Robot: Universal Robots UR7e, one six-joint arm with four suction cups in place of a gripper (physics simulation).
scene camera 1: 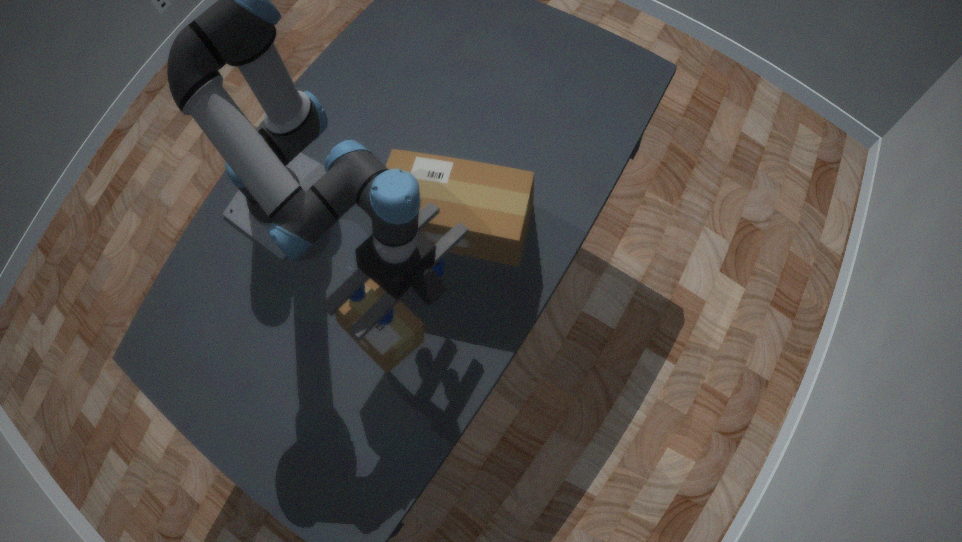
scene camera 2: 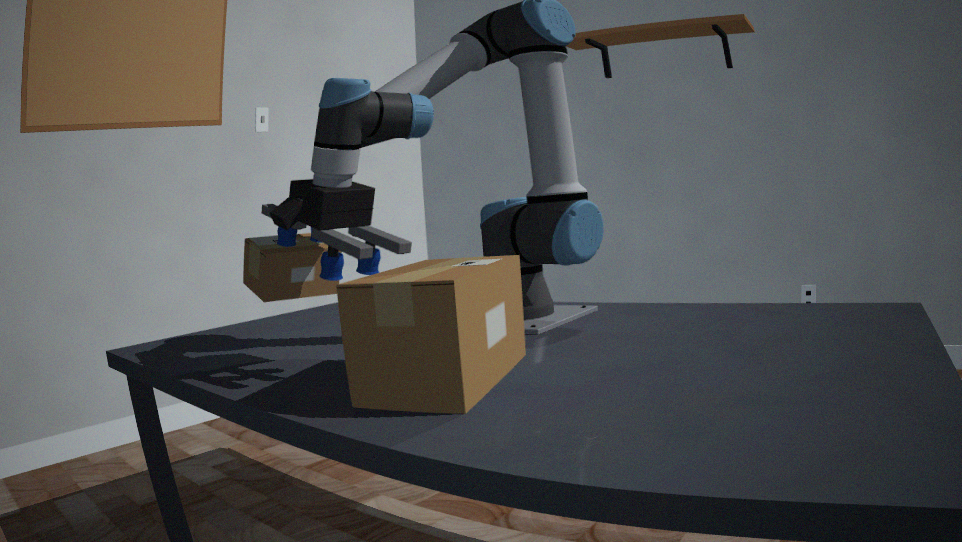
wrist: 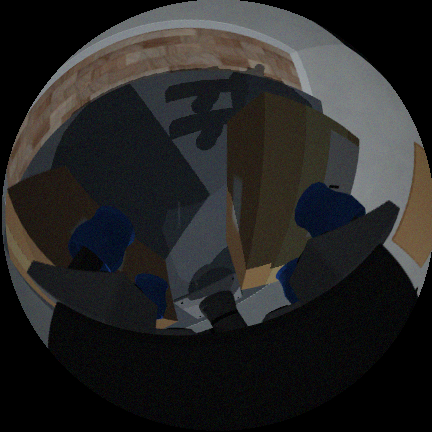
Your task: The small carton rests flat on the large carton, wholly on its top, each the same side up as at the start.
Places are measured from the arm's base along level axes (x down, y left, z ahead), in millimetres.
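Pixels of known places: hand, tool point: (scene camera 2: 324,260) (wrist: 214,251); arm's base, link origin: (wrist: 215,300).
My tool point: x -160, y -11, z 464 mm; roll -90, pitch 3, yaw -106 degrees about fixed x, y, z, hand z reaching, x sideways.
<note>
Ahead of a thing's pixels: the offset from my tool point to its middle. Level surfaces: height alone.
The small carton @(dx +5, dy -79, dz +17 mm) (scene camera 1: 403,346) (scene camera 2: 269,269) (wrist: 280,175) is brown with tape and a pale label on top. It hangs level in the air over the table, beside the large carton and apart from it. My gripper (scene camera 1: 398,282) (scene camera 2: 326,249) (wrist: 218,255) is shut on it: two of the blue suction cups sit on its top, and the other two hang free on the side toward the large carton. The large carton @(dx +92, dy +213, dz -33 mm) (scene camera 1: 484,195) (scene camera 2: 403,356) (wrist: 45,210) stands on the table, with a tape strip and a barcode label on top. The arm hides part of its top in scene camera 1.
The dark table @(dx +170 mm) (scene camera 1: 504,100) (scene camera 2: 706,403) carries the large carton and the arm's base plate (scene camera 2: 572,318). The large carton stands near a long table edge. A wall shelf (scene camera 2: 659,32) and a brown board (scene camera 2: 124,63) are on the walls behind.
</note>
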